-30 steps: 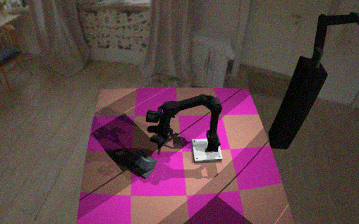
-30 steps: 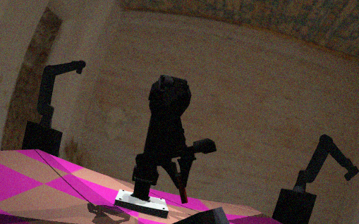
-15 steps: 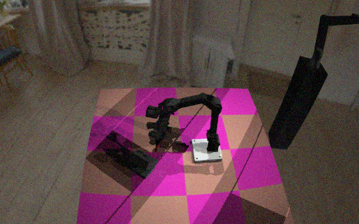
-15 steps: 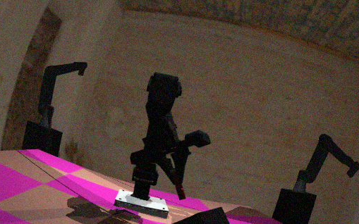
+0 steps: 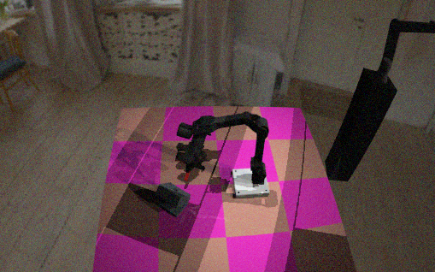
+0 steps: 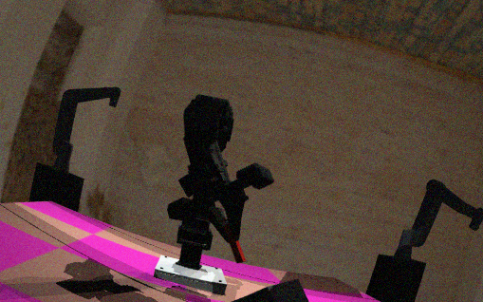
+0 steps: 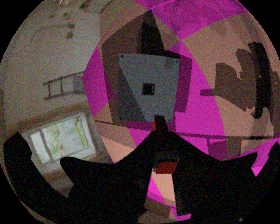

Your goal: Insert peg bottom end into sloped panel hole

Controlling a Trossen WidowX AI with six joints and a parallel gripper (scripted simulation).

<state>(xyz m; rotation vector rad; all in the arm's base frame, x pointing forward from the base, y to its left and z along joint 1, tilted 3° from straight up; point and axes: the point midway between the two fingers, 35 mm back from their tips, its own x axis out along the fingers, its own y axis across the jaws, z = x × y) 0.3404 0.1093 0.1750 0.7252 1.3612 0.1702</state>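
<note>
Right now the sloped grey panel is 100 mm below my gripper tip, 80 mm to the left of it and 60 mm ahead of it. The rest, counted from my gripper tip: red peg 10 mm to the right, 10 mm above.
</note>
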